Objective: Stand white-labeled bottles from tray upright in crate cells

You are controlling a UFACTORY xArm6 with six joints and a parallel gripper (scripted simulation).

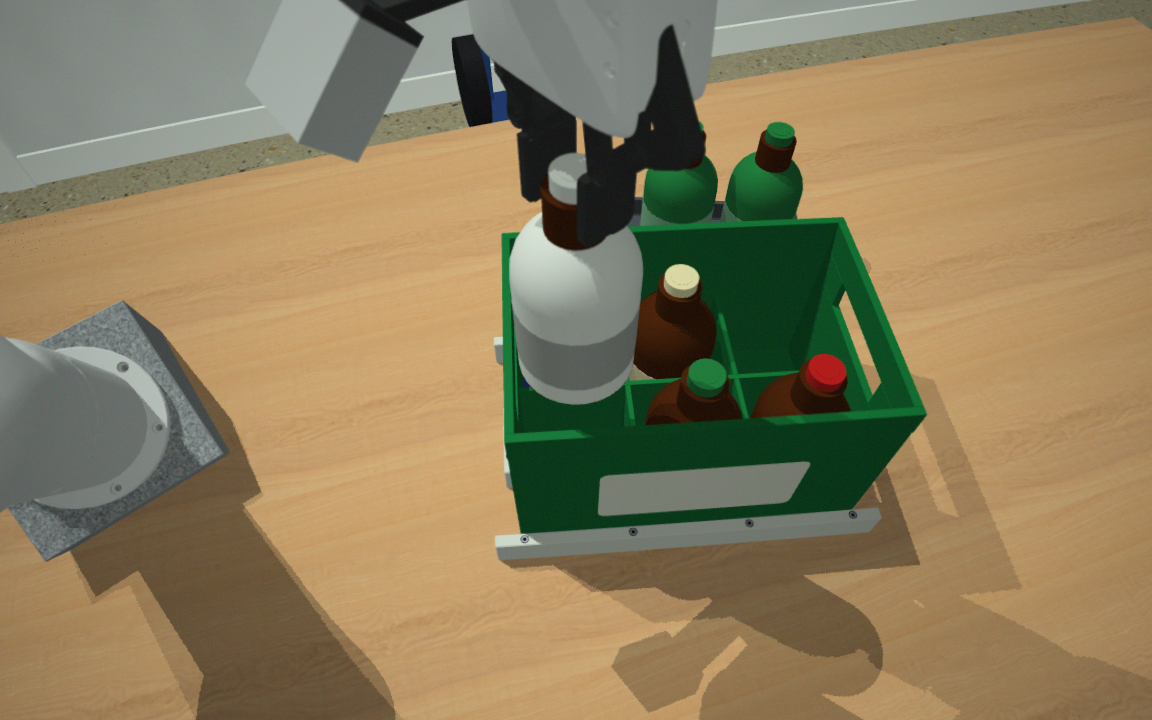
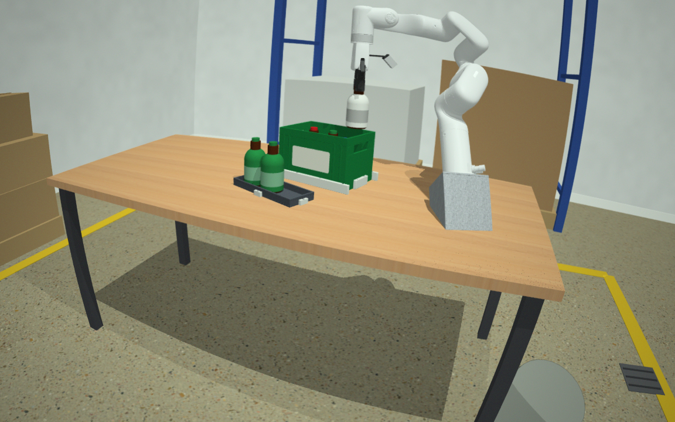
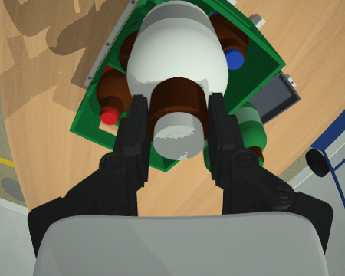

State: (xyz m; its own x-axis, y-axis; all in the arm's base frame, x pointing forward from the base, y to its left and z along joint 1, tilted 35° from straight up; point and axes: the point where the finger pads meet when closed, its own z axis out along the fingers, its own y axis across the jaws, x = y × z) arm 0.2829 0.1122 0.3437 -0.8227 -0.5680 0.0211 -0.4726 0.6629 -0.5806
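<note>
The white-labeled bottle is 7 cm below my hand. Round my hand: green bottle (16 cm ahead, 26 cm to the left, 25 cm below); then green crate (9 cm ahead, 3 cm to the left, 25 cm below); then brown bottle (1 cm ahead, 8 cm to the left, 25 cm below).
</note>
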